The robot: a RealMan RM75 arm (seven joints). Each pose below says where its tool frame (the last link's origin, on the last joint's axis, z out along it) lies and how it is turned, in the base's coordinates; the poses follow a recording.
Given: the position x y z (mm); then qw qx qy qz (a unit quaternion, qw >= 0).
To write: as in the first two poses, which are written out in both.
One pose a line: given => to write
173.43, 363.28, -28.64, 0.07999, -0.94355, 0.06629, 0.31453 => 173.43, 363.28, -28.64, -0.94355, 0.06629, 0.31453, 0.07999
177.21, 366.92, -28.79, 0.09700, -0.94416, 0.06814, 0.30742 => 177.21, 366.92, -28.79, -0.94416, 0.06814, 0.30742, 0.09700
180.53, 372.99, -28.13, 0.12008, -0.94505, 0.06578, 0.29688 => 180.53, 372.99, -28.13, -0.94505, 0.06578, 0.29688, 0.12008
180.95, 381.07, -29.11, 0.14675, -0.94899, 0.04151, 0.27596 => 180.95, 381.07, -29.11, -0.94899, 0.04151, 0.27596, 0.14675
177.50, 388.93, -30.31, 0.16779, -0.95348, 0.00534, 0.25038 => 177.50, 388.93, -30.31, -0.95348, 0.00534, 0.25038, 0.16779
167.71, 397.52, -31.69, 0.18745, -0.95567, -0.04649, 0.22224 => 167.71, 397.52, -31.69, -0.95567, -0.04649, 0.22224, 0.18745
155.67, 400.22, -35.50, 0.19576, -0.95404, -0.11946, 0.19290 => 155.67, 400.22, -35.50, -0.95404, -0.11946, 0.19290, 0.19576
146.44, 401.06, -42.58, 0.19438, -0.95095, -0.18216, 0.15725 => 146.44, 401.06, -42.58, -0.95095, -0.18216, 0.15725, 0.19438
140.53, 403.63, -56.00, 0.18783, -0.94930, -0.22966, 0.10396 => 140.53, 403.63, -56.00, -0.94930, -0.22966, 0.10396, 0.18783
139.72, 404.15, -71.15, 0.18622, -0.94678, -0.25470, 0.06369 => 139.72, 404.15, -71.15, -0.94678, -0.25470, 0.06369, 0.18622
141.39, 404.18, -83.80, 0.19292, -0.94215, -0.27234, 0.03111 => 141.39, 404.18, -83.80, -0.94215, -0.27234, 0.03111, 0.19292
